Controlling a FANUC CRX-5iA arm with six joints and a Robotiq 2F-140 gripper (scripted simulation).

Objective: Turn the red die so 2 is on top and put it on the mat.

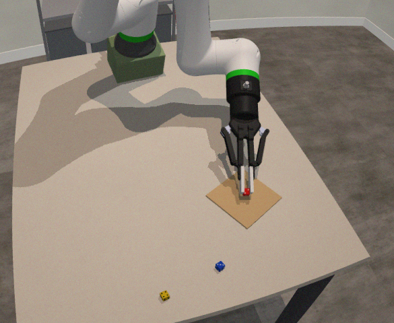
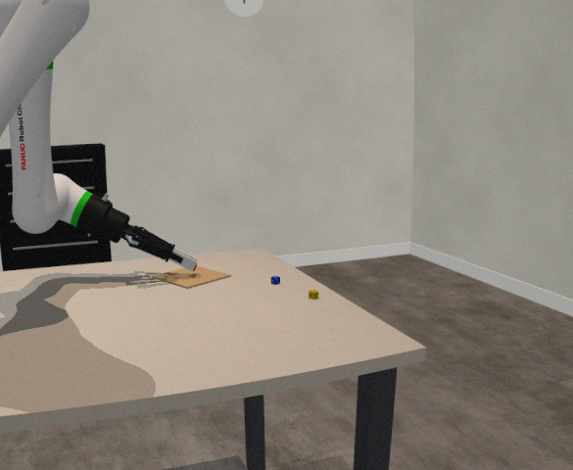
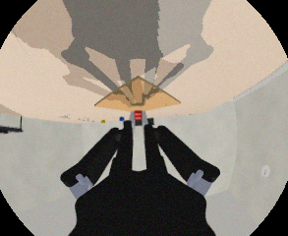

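Right now my hand is 20 mm short of the red die, 20 mm above it and 10 mm to the left of it. The rest, counted from my hand: tan mat: 40 mm below, 20 mm ahead, 10 mm to the right; then blue die: 170 mm ahead, 160 mm to the right, 40 mm below; then yellow die: 300 mm to the right, 180 mm ahead, 40 mm below.
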